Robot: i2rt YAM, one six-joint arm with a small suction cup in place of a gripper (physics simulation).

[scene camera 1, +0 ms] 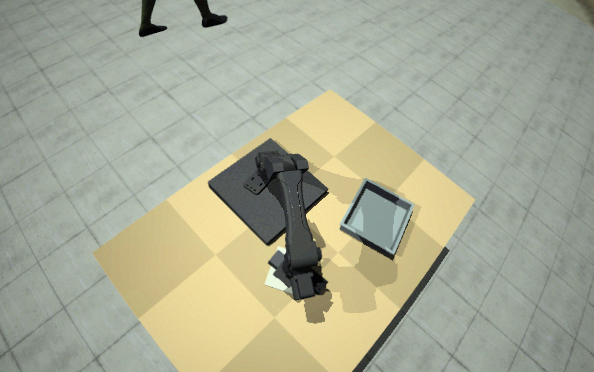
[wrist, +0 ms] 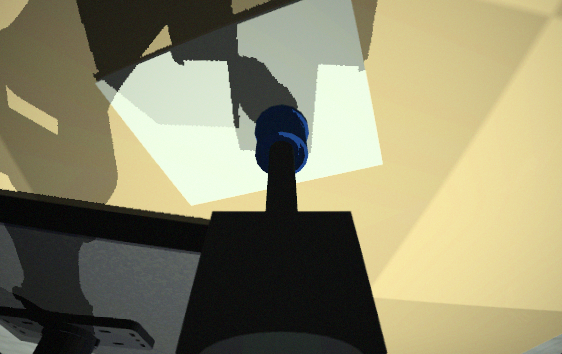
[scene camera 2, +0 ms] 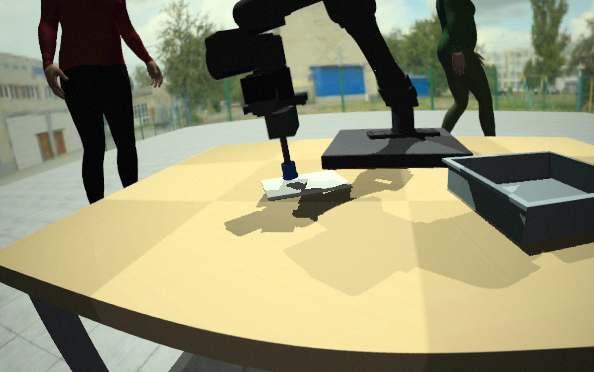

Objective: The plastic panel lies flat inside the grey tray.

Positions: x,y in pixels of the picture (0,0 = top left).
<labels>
The suction cup (scene camera 2: 289,171) holds nothing. The cup is 3 cm from the middle of a pale plastic panel (scene camera 2: 277,188). A grey tray (scene camera 2: 534,196) rests on the table.
</labels>
